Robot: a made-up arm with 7 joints.
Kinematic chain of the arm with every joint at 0, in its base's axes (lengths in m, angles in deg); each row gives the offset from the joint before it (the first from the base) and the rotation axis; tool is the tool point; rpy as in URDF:
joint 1: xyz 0 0 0.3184 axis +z
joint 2: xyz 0 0 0 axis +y
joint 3: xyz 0 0 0.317 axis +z
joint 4: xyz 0.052 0 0 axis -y
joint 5: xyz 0.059 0 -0.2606 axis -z
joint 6: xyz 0 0 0 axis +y
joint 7: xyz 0.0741 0 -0.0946 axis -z
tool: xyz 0 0 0 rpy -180 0 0
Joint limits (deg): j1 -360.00..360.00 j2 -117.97..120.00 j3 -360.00..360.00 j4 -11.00..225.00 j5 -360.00..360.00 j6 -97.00..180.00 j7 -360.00..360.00
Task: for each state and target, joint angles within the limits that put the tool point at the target. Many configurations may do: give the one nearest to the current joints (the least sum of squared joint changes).
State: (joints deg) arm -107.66 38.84 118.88 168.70 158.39 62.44 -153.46
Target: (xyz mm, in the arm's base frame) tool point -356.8 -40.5 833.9
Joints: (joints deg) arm -138.97 25.50 110.16 203.72 157.32 75.22 -153.46
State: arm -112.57 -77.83 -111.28 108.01 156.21 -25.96 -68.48
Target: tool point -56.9 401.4 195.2
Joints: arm -125.20 -75.46 -117.39 87.54 158.09 -39.69 -68.48
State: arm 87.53 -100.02 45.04 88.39 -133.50 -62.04 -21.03
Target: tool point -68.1 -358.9 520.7
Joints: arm 110.84 -95.08 24.85 91.11 -138.86 -63.87 -21.03
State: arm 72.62 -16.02 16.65 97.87 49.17 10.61 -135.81
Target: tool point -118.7 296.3 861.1
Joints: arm 81.79 -9.13 29.20 103.30 47.04 14.15 -135.81
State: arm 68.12 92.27 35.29 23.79 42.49 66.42 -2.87
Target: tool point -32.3 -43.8 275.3
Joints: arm 85.41 84.82 16.20 -1.94 17.42 65.80 -2.87
